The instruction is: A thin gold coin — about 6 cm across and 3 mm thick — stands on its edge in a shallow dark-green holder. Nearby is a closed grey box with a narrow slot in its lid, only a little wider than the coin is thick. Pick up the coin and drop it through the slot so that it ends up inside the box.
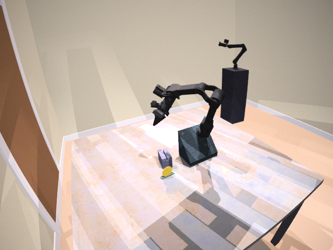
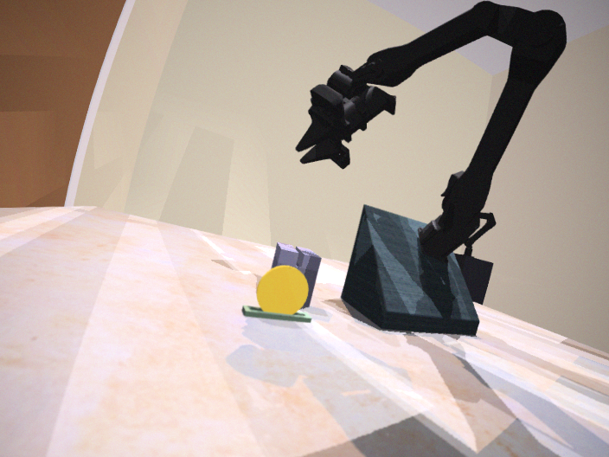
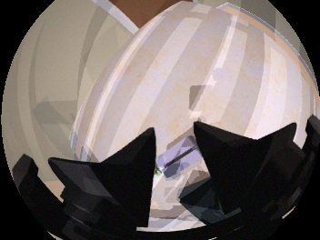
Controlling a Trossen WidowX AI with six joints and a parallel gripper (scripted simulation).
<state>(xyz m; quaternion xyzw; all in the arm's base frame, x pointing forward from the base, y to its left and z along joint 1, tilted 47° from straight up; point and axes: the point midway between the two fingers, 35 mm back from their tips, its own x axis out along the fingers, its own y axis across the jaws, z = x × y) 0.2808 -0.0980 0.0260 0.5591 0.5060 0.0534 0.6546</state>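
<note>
My gripper tip is 19 cm to the right of the gold coin and 20 cm above it.
</note>
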